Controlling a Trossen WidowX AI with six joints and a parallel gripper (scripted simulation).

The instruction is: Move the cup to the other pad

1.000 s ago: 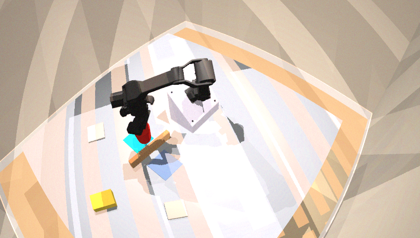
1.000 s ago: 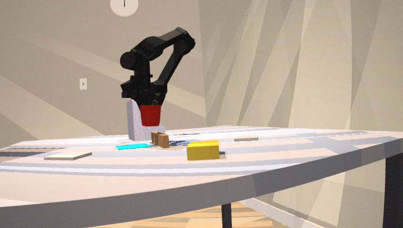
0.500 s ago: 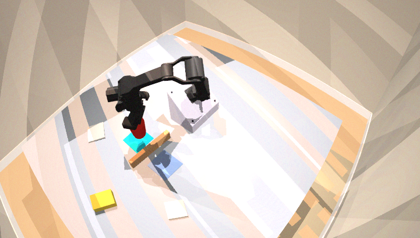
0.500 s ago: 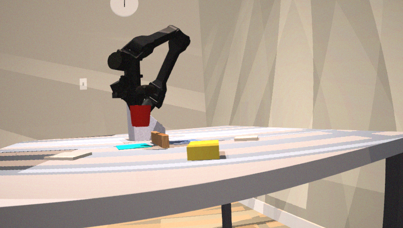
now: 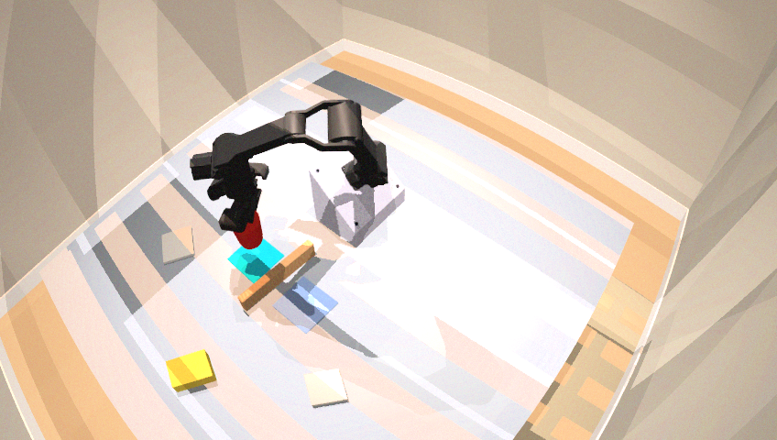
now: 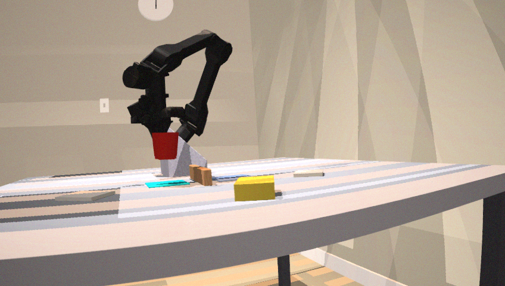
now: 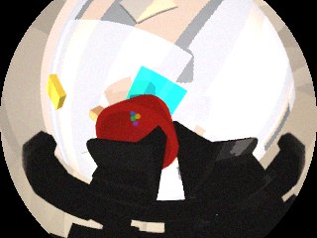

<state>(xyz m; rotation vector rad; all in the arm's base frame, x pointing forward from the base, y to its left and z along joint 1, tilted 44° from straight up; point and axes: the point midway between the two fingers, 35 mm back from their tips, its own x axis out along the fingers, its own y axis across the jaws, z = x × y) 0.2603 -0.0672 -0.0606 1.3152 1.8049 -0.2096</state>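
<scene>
The cyan pad is 110 mm below my gripper tip, 30 mm ahead of it and 10 mm to the left of it. The rest, counted from my gripper tip: light blue pad 200 mm to the left, 110 mm below, 30 mm ahead; wooden bar 110 mm to the left, 90 mm below, 30 mm ahead; red cup 30 mm ahead, 20 mm to the left.
</scene>
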